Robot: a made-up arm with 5 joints.
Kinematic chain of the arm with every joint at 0, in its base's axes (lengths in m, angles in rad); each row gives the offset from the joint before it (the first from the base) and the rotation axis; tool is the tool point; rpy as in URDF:
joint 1: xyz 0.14 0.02 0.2 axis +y
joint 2: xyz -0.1 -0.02 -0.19 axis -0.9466 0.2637 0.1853
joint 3: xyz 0 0.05 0 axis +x
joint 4: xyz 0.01 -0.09 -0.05 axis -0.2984 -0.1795 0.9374
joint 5: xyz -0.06 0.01 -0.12 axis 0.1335 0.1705 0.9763
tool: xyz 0.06 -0.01 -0.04 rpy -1.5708 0 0
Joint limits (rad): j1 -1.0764..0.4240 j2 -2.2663..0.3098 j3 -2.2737..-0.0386 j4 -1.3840..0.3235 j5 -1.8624..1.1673
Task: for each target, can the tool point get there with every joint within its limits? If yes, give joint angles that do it. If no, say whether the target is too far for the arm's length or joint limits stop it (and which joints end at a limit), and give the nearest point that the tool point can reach.
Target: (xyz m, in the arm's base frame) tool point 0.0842 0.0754 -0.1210
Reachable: yes | joints 0.0733 -1.2722 -0.7126 -1.0704 0.2098
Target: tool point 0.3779 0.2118 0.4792
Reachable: no: joint limits stop it (at a limit: joint 1, joint 2, joint 3, joint 4) | nearest point 0.2761 0.1559 0.1692 | short by 0.331 m
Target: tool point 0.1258 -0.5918 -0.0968
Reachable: no: too far | nearest point 0.1268 -0.2232 -0.0759 | short by 0.369 m
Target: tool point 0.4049 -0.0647 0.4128
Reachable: no: joint limits stop it (at a limit: joint 1, joint 2, joint 4, joint 5) | nearest point 0.2601 0.0772 0.1826 | short by 0.307 m
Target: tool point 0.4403 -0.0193 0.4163
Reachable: no: joint limits stop it (at a limit: joint 1, joint 2, joint 4, joint 5) | nearest point 0.2850 0.0822 0.1697 | short by 0.309 m
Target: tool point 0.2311 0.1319 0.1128
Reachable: yes | joints -0.6313 -1.9838 -0.2436 -1.0659 0.6505
